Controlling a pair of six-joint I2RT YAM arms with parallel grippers.
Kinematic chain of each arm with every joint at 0, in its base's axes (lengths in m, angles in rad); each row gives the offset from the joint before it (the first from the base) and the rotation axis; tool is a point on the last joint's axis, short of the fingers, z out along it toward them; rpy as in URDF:
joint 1: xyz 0 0 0.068 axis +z
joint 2: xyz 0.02 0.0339 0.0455 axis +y
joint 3: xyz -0.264 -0.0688 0 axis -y
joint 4: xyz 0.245 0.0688 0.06 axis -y
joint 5: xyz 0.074 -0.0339 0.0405 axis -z
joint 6: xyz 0.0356 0 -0.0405 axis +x
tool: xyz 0 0 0 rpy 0 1.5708 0
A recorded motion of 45 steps. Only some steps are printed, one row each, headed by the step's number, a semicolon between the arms.
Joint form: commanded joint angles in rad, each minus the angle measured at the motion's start. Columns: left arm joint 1, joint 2, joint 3, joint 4, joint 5, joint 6; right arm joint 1, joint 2, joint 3, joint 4, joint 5, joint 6.
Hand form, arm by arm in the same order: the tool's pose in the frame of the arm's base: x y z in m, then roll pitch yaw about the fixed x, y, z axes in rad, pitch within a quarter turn. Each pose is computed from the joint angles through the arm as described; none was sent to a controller.
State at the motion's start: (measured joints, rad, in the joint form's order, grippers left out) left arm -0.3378 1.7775 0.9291 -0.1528 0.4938 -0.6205; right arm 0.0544 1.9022 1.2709 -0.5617 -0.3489 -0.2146
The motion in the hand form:
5: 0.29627 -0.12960 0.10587 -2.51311 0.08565 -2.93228; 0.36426 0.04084 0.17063 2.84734 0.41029 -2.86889
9: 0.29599 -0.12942 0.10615 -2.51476 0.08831 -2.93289; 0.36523 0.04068 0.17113 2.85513 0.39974 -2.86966
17: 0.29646 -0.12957 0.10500 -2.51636 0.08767 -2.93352; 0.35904 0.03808 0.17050 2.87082 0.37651 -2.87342
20: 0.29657 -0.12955 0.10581 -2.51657 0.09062 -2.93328; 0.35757 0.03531 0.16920 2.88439 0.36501 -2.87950
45: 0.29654 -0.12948 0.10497 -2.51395 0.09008 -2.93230; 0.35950 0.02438 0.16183 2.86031 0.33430 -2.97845
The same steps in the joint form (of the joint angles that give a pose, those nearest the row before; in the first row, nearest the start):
5: -0.0242 0.0577 -0.0561 -0.0191 -0.0190 -0.0302; 0.0224 -0.0391 -0.0335 -0.0358 -0.0181 0.0222
9: -0.0242 0.0556 -0.0574 -0.0194 -0.0214 -0.0284; 0.0227 -0.0341 -0.0229 -0.0500 -0.0081 0.0231
17: -0.0242 0.0607 -0.0561 -0.0175 -0.0221 -0.0274; 0.0186 -0.0502 -0.0429 -0.0664 0.0114 0.0223
20: -0.0242 0.0582 -0.0555 -0.0184 -0.0238 -0.0269; 0.0127 -0.0521 -0.0491 -0.0709 0.0269 0.0226
45: -0.0238 0.0602 -0.0578 -0.0125 -0.0217 -0.0284; -0.0178 -0.0336 -0.0543 -0.0601 0.0283 0.0886

